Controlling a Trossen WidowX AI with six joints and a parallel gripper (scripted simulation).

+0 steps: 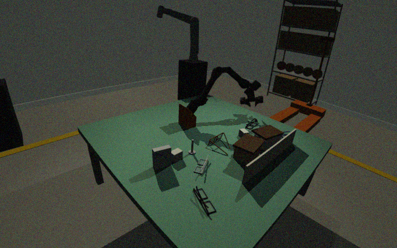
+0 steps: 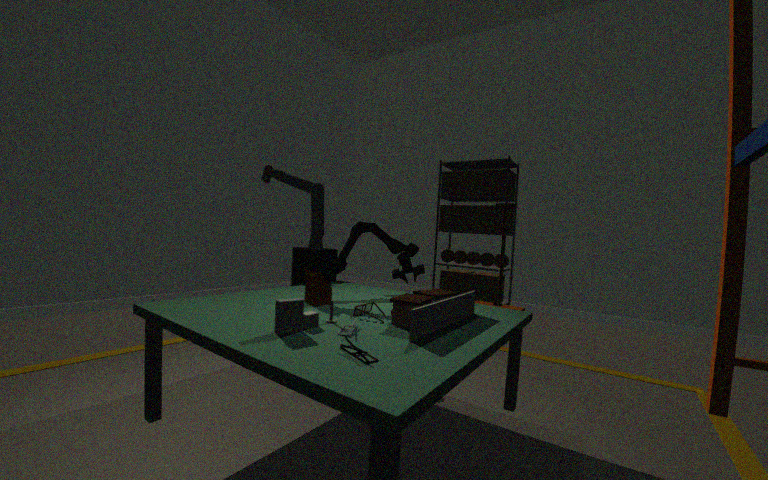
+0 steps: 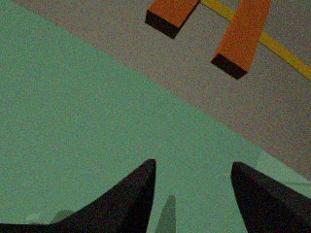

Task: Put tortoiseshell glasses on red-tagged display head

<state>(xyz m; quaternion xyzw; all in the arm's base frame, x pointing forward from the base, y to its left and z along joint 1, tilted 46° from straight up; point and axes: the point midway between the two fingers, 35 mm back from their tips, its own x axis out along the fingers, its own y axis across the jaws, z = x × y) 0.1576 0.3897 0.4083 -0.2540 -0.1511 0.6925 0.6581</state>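
The small stand is 79 cm to the right of my gripper tip, 12 cm ahead of it and 5 cm below it. From my gripper tip the other things lie so: white panel 48 cm to the right, 47 cm ahead, 2 cm below; brown stepped display head 59 cm to the right, 33 cm ahead, 2 cm below.
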